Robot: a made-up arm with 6 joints.
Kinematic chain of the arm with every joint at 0, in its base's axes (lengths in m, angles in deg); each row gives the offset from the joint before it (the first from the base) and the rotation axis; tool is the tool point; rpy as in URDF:
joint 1: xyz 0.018 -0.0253 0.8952 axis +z
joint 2: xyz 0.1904 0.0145 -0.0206 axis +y
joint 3: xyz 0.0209 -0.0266 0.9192 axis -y
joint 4: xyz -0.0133 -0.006 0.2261 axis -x
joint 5: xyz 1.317 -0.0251 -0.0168 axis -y
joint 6: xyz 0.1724 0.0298 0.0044 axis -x
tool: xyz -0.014 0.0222 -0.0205 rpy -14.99 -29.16 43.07
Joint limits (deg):
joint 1: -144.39..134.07
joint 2: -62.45..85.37
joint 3: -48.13..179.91
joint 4: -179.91..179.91
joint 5: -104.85..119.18
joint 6: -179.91..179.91
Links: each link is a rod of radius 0.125 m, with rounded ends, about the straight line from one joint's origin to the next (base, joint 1, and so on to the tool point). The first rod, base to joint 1, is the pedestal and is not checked.
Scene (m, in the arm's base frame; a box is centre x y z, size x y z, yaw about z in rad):
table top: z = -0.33
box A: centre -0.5 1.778 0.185 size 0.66 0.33 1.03 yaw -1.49
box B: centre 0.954 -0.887 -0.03 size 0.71 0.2 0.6 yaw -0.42
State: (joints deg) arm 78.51 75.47 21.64 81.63 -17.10 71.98
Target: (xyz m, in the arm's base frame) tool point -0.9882 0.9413 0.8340
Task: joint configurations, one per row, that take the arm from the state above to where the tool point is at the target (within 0.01 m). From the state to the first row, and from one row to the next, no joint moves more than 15 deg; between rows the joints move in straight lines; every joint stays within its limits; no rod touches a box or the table.
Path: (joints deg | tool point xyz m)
1: 84.23 60.60 21.07 84.90 -11.95 70.77 | 0.3364 2.2214 0.5574
2: 89.95 45.73 20.49 88.18 -6.80 69.57 | 0.0972 2.2553 1.0884
3: 95.67 30.86 19.92 91.45 -1.65 68.36 | -0.1325 2.1293 1.6048
4: 101.39 15.99 19.34 94.73 3.49 67.16 | -0.3116 1.8575 2.0718
5: 107.11 1.12 18.77 98.00 8.64 65.95 | -0.4064 1.4695 2.4595
6: 112.83 -13.75 18.20 101.28 13.79 64.74 | -0.3949 1.0070 2.7427
7: 117.08 -9.99 5.53 98.96 19.11 66.78 | -0.6139 1.2218 2.3956
8: 121.33 -6.23 -7.14 96.64 24.43 68.82 | -0.8079 1.3130 1.9968
9: 125.58 -2.47 -19.81 94.32 29.75 70.86 | -0.9481 1.2841 1.5807
10: 129.82 1.29 -32.48 92.00 35.07 72.90 | -1.0123 1.1516 1.1824
11: 134.07 5.05 -45.15 89.68 40.38 74.94 | -0.9882 0.9413 0.8339

